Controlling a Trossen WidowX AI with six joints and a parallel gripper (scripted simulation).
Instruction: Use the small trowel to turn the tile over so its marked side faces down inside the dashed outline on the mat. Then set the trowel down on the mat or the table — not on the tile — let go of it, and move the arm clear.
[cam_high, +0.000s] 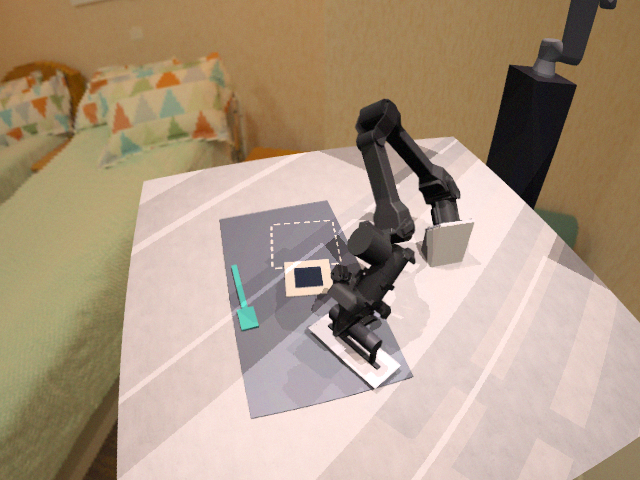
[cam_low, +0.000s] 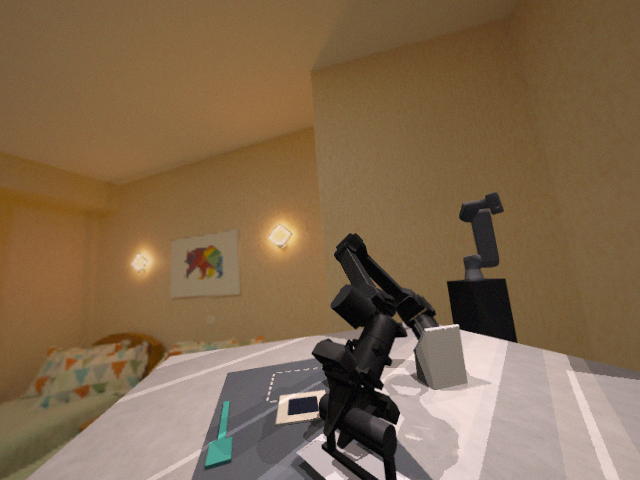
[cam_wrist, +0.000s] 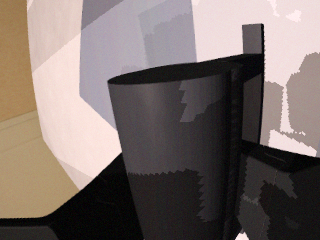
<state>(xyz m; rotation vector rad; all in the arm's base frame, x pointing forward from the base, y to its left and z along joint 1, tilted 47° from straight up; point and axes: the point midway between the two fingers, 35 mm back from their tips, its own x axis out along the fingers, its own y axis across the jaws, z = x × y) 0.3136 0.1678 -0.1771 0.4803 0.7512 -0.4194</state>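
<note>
The white-bladed tool lies 2 cm to the right of my gripper tip, 2 cm behind it and 1 cm below it. From my gripper tip the other things lie so: tile: 23 cm to the right, 6 cm below, 3 cm ahead; then teal trowel: 20 cm ahead, 17 cm to the right, 6 cm below; then grey mat: 21 cm to the right, 8 cm below, 6 cm ahead.
</note>
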